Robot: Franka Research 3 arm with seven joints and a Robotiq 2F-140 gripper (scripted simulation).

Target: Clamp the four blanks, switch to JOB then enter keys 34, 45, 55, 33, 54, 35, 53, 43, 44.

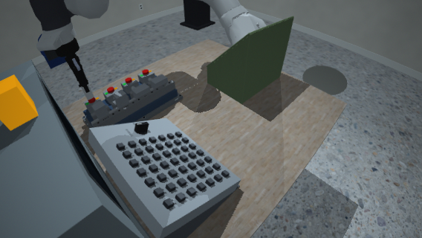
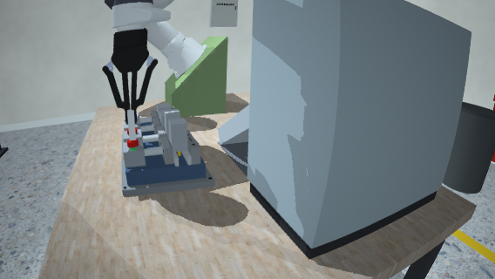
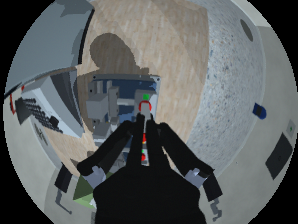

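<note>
My gripper is now 30 cm to the right of the black selector knob, 4 cm past it and 1 cm above it. Round my hand: grey keypad: 41 cm to the left, 6 cm below, 2 cm behind; then key: 50 cm to the left, 4 cm behind, 2 cm below.
</note>
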